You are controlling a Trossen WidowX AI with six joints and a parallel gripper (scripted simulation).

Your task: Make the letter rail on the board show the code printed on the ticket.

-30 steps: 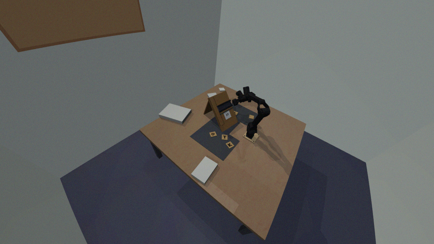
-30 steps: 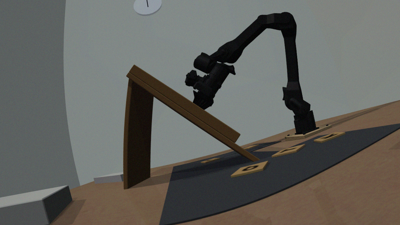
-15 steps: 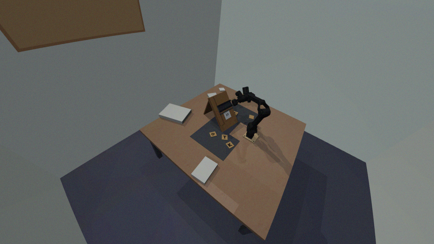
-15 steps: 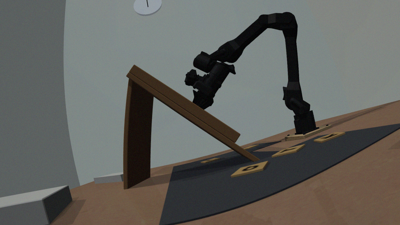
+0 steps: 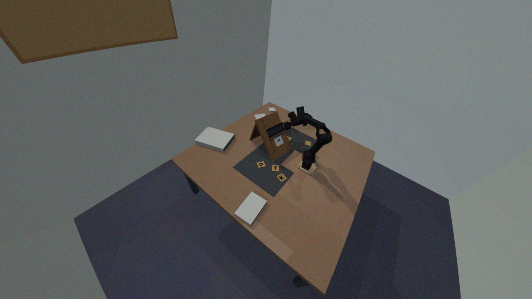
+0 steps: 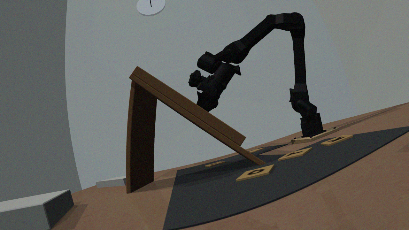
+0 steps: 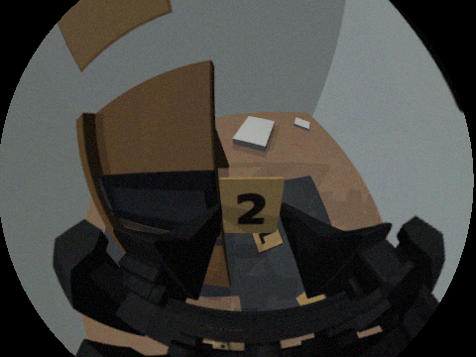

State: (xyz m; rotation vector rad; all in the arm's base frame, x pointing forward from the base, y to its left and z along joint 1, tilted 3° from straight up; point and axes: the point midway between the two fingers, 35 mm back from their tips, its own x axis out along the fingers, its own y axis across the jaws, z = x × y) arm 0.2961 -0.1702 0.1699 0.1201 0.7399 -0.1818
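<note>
My gripper tip is 3 cm past the white ticket, 14 cm to the right of it and 7 cm above it. Also, from my gripper tip: tile marked T: 13 cm behind, 34 cm to the left, 17 cm below; then tile marked 2: right at my gripper tip; then dark mat: 12 cm behind, 16 cm to the left, 17 cm below.
</note>
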